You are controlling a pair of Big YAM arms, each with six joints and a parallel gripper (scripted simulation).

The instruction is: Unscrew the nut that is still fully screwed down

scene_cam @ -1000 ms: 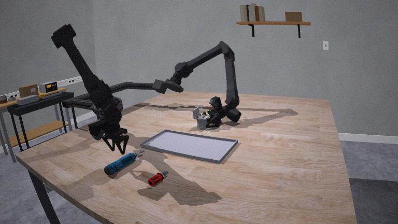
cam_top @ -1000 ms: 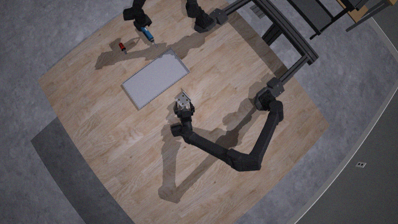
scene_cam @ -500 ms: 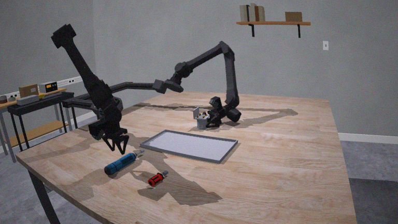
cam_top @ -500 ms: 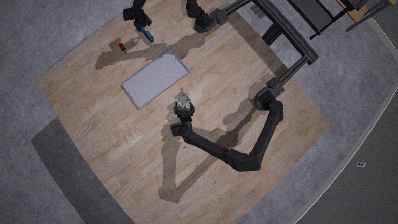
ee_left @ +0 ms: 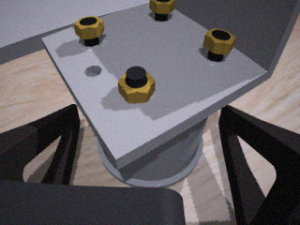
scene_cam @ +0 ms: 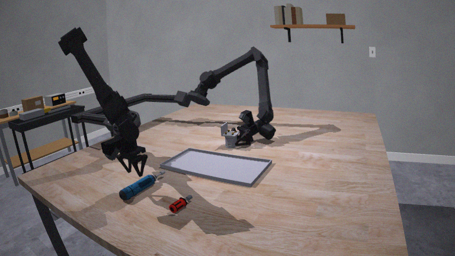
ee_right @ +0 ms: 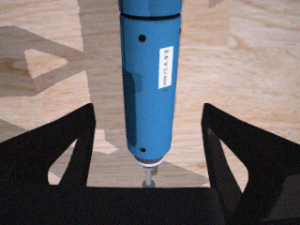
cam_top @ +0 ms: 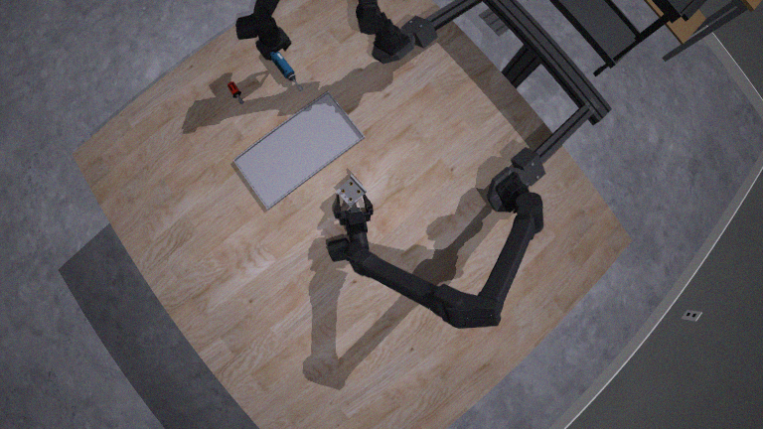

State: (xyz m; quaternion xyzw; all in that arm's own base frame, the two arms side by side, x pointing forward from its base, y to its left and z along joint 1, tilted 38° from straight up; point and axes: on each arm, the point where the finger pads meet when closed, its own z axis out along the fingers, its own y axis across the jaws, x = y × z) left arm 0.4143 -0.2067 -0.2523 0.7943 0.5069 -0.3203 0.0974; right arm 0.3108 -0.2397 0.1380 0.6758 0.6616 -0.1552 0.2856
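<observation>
The joint module is 10 mm above my left hand. From my left hand the other things lie so: shallow grey tray (240 mm to the right, 50 mm ahead, 10 mm below); then grey bracket plate (50 mm above); then nut (50 mm above, 20 mm to the left, 10 mm ahead).
</observation>
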